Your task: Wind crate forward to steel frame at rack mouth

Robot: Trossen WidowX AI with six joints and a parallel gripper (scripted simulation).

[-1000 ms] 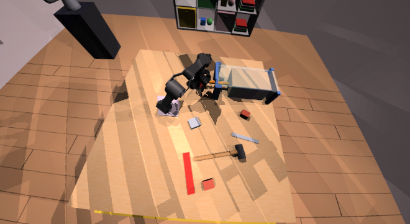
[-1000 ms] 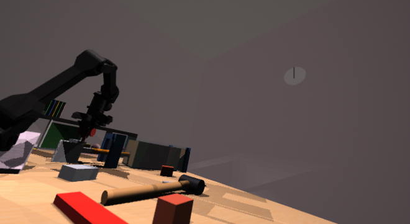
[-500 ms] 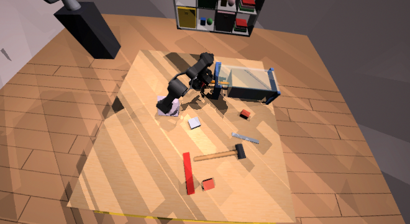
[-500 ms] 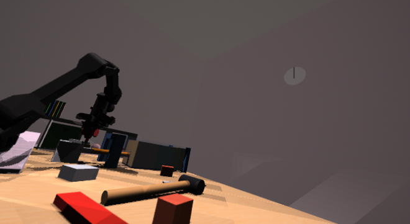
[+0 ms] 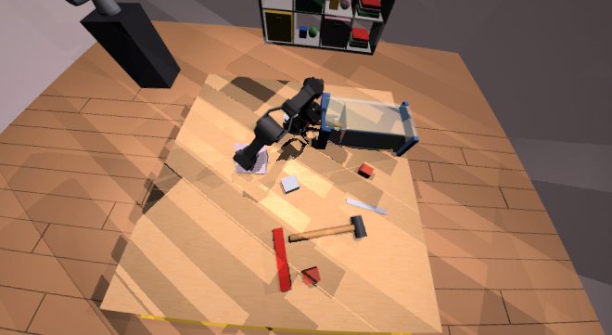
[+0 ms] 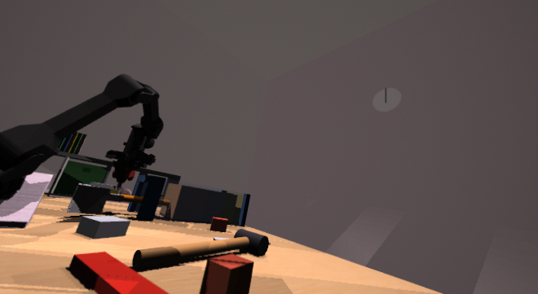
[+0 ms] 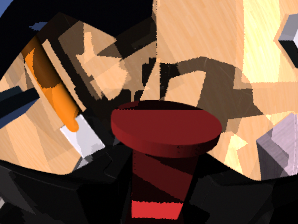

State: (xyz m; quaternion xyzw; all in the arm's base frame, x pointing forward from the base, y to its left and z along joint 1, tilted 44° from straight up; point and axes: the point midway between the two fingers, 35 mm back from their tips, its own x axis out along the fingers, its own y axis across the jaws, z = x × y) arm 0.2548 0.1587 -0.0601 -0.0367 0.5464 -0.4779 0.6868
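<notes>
Right now the blue steel frame is 100 mm ahead of my gripper tip, 70 mm to the left of it and 10 mm below it. From my gripper tip the other things lie so: red grip: 20 mm above; then winch: 80 mm below, 70 mm to the left, 70 mm behind; then winch handle: 30 mm to the left, 20 mm behind, 10 mm below.
</notes>
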